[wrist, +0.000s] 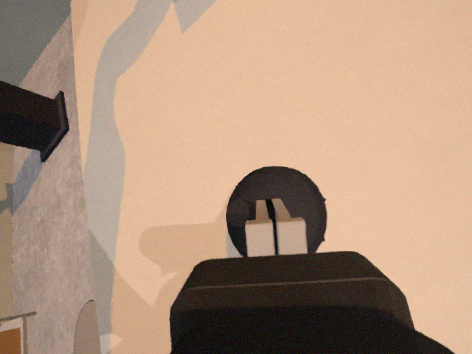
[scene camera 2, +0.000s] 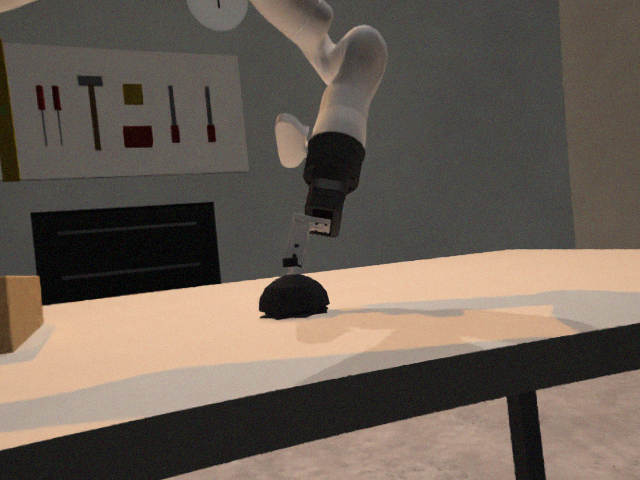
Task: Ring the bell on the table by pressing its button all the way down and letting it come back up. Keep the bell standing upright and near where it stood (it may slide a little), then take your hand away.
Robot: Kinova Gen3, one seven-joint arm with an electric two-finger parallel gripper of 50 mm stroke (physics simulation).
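Frame: origin at the arm's base, x ahead, y left, z up, level; metres.
Seen in the pictures: gripper, between the fingertips: [wrist: 269, 215] [scene camera 2: 292, 265].
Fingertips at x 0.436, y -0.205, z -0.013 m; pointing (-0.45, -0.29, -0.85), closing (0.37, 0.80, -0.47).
A point is followed by its place in that frame.
The black domed bell [scene camera 2: 294, 298] @[x 0.409, y -0.256, z -0.046 m] [wrist: 305, 200] @[x 0.433, y -0.187, z -0.039 m] stands upright on the table. Its small black button [scene camera 2: 290, 261] @[x 0.422, y -0.229, z -0.006 m] sits above the dome on a thin stem. My gripper [scene camera 2: 294, 270] @[x 0.436, y -0.206, z -0.013 m] [wrist: 269, 215] @[x 0.436, y -0.206, z -0.013 m] is shut and empty, tilted, with its fingers over the dome. In the scene view the fingertips reach a little below the button's level, close to the dome's top, and the button shows in front of them. In the wrist view a dark patch just left of the fingertips looks like the button's edge; the rest is hidden. Whether the fingertips touch the button or dome I cannot tell.
A brown box [scene camera 2: 20, 312] @[x 0.151, y -0.092, z -0.034 m] stands on the table [scene camera 2: 170, 330] @[x 0.288, y -0.187, z -0.069 m] at the far left of the scene view. The table's dark front edge [scene camera 2: 320, 397] @[x 0.304, y -0.496, z -0.078 m] runs across the foreground. A tool board [scene camera 2: 227, 113] hangs on the wall behind.
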